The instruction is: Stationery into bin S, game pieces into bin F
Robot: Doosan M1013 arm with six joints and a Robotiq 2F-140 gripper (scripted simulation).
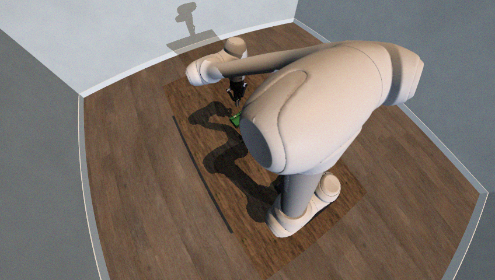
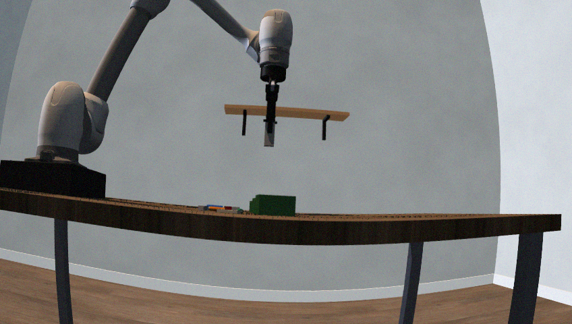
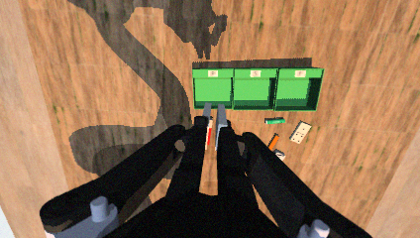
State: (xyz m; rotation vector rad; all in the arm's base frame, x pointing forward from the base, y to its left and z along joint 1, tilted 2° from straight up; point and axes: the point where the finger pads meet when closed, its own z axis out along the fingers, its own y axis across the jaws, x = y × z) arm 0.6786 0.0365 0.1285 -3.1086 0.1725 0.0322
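The white domino is 110 mm behind my hand, 200 mm to the right of it and 210 mm below it. From my hand the other things lie so: red block: 100 mm behind, 20 mm to the left, 210 mm below; green bin: 80 mm to the right, 200 mm below; blue piece: 140 mm behind, 70 mm to the right, 210 mm below.
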